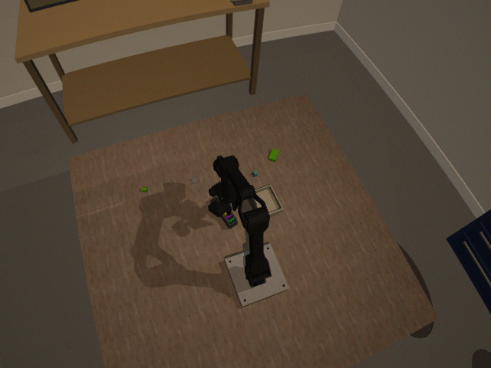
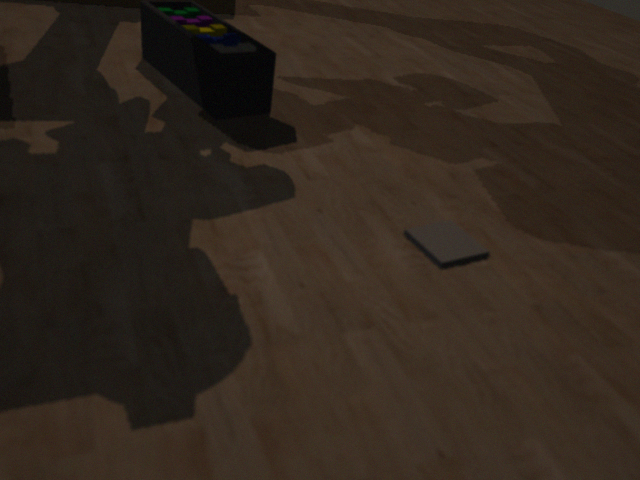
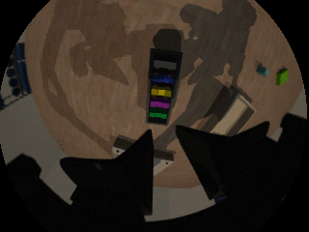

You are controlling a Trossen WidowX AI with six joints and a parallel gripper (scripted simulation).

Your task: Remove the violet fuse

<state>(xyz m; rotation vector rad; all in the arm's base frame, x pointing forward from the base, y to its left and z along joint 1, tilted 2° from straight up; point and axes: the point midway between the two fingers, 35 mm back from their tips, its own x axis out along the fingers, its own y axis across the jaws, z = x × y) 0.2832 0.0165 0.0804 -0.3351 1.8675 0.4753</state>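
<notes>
Now: the violet fuse 10 mm ahead of my gripper tip, 10 mm to the left of it and 60 mm below it. From my gripper tip the other things lie so: small grey plate 240 mm ahead, 100 mm to the left, 80 mm below; then beige tray 30 mm ahead, 170 mm to the right, 80 mm below.
</notes>
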